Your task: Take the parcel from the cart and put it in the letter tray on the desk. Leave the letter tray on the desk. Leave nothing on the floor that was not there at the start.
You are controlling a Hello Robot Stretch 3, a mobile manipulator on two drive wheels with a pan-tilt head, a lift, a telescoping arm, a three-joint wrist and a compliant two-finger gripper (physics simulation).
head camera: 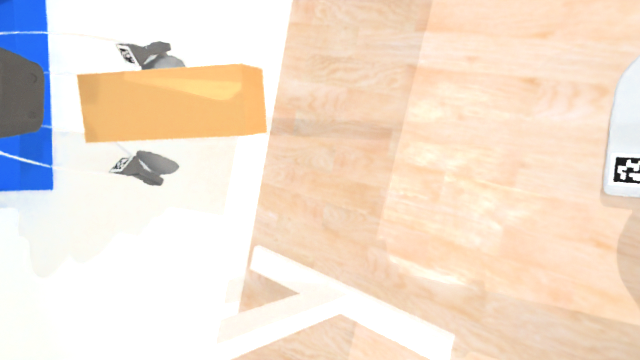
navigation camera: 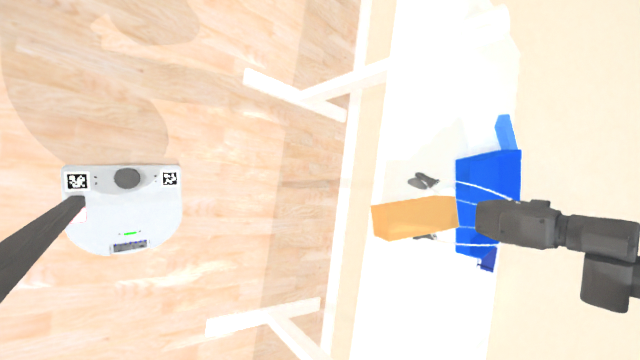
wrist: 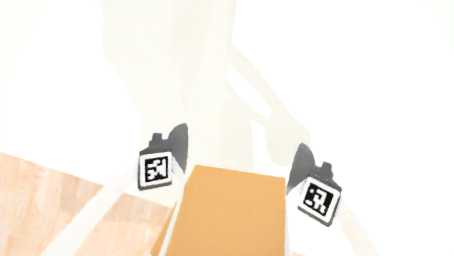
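Where they show: gripper, fingertip midpoint: (wrist: 239,150); robot's base, link origin: (navigation camera: 127,177).
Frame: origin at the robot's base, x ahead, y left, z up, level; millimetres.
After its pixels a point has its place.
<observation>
My gripper (head camera: 165,115) {x -22, y -443, z 960 mm} (navigation camera: 422,209) (wrist: 239,150) {x -22, y -443, z 960 mm} is shut on the parcel, a long orange box (head camera: 200,112) {x -21, y -338, z 1024 mm} (navigation camera: 407,217) {x -22, y -339, z 1024 mm} (wrist: 230,215) {x -22, y -435, z 1043 mm}, and holds it above the white desk top (head camera: 150,250) {x 116, y -484, z 950 mm} (navigation camera: 425,300) {x -265, y -549, z 950 mm}. The blue letter tray (head camera: 25,167) {x 46, y -677, z 980 mm} (navigation camera: 480,172) {x 37, y -847, z 953 mm} is on the desk, under the gripper's wrist. The parcel is off the tray's room side, between the tray and the desk's long edge. Part of the tray is hidden by the gripper in the navigation view. The tray does not show in the wrist view. The cart does not show.
A light blue object (navigation camera: 506,131) {x 170, y -980, z 980 mm} and a small dark blue object (navigation camera: 488,261) {x -262, y -937, z 962 mm} are at the tray's two ends. White desk legs (head camera: 350,300) (navigation camera: 345,82) {x 421, y -789, z 416 mm} stand on the wooden floor (head camera: 475,200) {x 99, y -455, z 0 mm} (navigation camera: 225,150) {x 119, y -391, z 0 mm}. My grey base (head camera: 627,125) {x -84, y -142, z 160 mm} (navigation camera: 120,210) {x -106, y 23, z 160 mm} is away from the desk.
</observation>
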